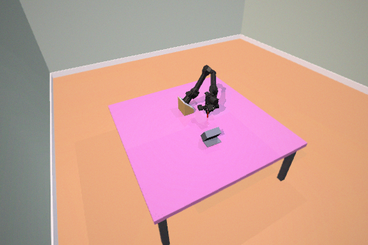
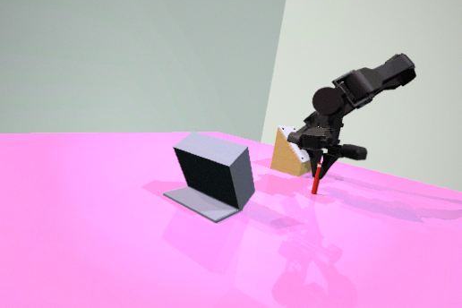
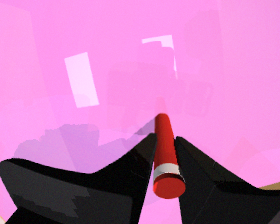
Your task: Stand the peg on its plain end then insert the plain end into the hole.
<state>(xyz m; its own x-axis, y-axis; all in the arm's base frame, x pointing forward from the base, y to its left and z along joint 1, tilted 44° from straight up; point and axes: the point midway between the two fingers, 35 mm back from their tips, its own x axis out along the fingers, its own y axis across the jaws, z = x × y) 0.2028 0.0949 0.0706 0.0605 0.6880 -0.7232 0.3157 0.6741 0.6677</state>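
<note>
My gripper tip is 25 cm short of the grey sloped panel, 15 cm to the left of it and 2 cm below it. Round my gripper tip: flat grey foot plate 27 cm ahead, 15 cm to the right, 4 cm below; then red peg 2 cm above.
</note>
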